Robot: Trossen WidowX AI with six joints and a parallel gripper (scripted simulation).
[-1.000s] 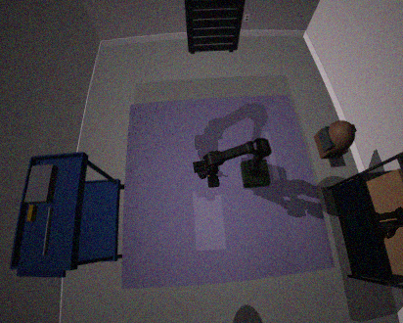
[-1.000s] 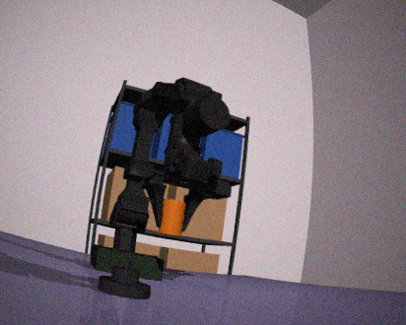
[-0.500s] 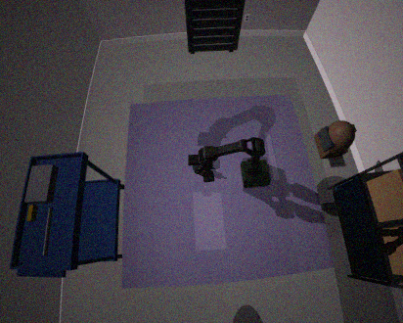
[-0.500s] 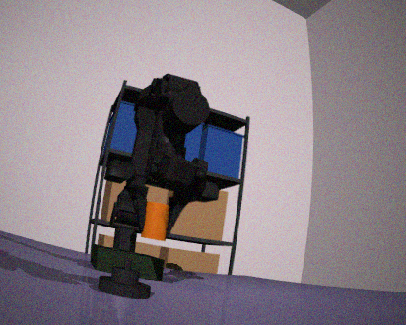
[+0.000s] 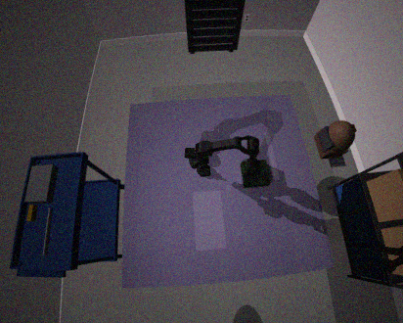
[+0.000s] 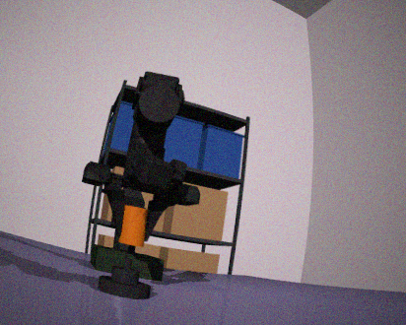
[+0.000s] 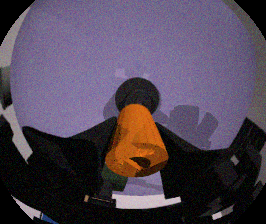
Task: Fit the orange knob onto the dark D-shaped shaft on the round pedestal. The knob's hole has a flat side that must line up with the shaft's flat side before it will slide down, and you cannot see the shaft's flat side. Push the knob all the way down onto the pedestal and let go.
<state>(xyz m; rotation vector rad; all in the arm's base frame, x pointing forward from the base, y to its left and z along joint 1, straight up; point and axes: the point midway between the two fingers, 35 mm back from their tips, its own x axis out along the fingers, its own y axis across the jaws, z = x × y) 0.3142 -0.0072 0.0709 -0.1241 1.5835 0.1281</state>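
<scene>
The dark pedestal lies 6 cm below my gripper tip and 1 cm ahead of it. From my gripper tip the other things lie so: orange knob (2 cm above).
</scene>
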